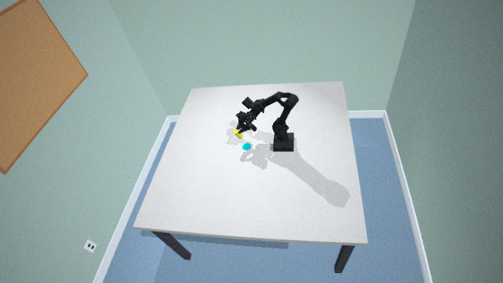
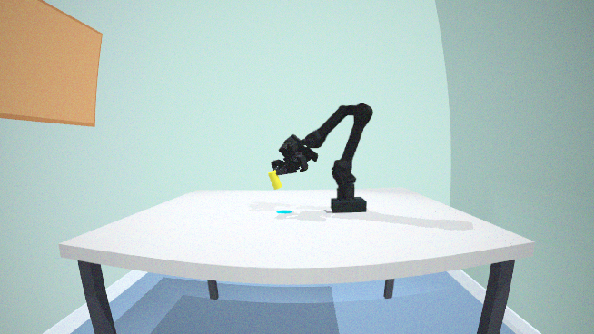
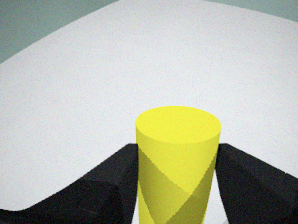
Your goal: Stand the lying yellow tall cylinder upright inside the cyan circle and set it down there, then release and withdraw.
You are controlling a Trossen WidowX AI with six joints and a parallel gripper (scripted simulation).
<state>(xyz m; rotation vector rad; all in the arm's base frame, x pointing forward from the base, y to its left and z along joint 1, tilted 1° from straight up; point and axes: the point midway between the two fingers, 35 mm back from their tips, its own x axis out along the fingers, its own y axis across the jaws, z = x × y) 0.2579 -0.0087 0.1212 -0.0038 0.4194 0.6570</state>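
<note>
Right now the cyan circle is 4 cm behind my gripper tip and 15 cm below it. Also, from my gripper tip: yellow cylinder 2 cm below.
</note>
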